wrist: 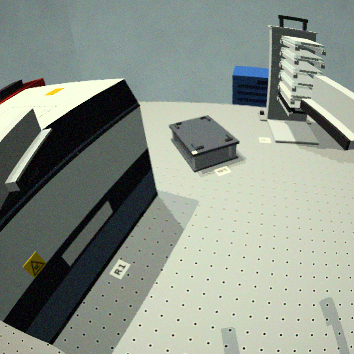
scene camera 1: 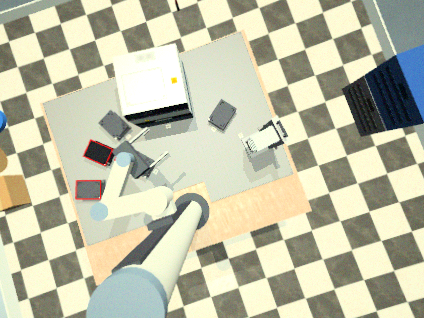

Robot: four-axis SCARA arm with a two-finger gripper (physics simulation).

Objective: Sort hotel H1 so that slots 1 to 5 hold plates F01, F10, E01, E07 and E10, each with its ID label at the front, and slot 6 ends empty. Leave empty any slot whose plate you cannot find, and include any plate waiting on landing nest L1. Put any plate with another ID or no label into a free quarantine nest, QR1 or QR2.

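Frame: origin at the arm's base, x ahead, y left, z up, level; millimetres.
Seen in the pictures: gripper, fingertip midpoint: (wrist: 176, 96) (scene camera 1: 157, 140).
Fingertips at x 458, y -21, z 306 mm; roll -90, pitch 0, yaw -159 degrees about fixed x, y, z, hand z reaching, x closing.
Observation:
Offsets run from my fingertips to a thing's top centre. "spot": to the spot under its first point.
Hotel H1 (scene camera 1: 282, 129) (wrist: 274, 75) stands upright at the table's right edge. White plates (scene camera 1: 261, 140) (wrist: 299, 67) are stacked in it; their ID labels are too small to read. My gripper (scene camera 1: 150, 147) (wrist: 176, 96) is open and empty, left of the middle of the table, far from the hotel. Two red-rimmed nests lie at the left: one with a black inside (scene camera 1: 98, 152) and one with a grey inside (scene camera 1: 88, 190). Dark grey nests lie at the upper left (scene camera 1: 114, 124), partly under the gripper (scene camera 1: 131, 154), and right of the white instrument @[dx +77, dy -389, dz -237 mm] (scene camera 1: 222, 115) (wrist: 204, 136). Which one is L1 cannot be read.
The large white instrument @[dx +346, dy -52, dz -47 mm] (scene camera 1: 147, 85) (wrist: 75, 165) stands at the back; in the wrist view it fills the left side, with the R1 label @[spot: dx +135, dy -20, dz -293 mm] (wrist: 119, 269) on the table before it. The arm's round base (scene camera 1: 200, 210) is at the front edge. A blue cabinet (wrist: 250, 85) stands beyond the table.

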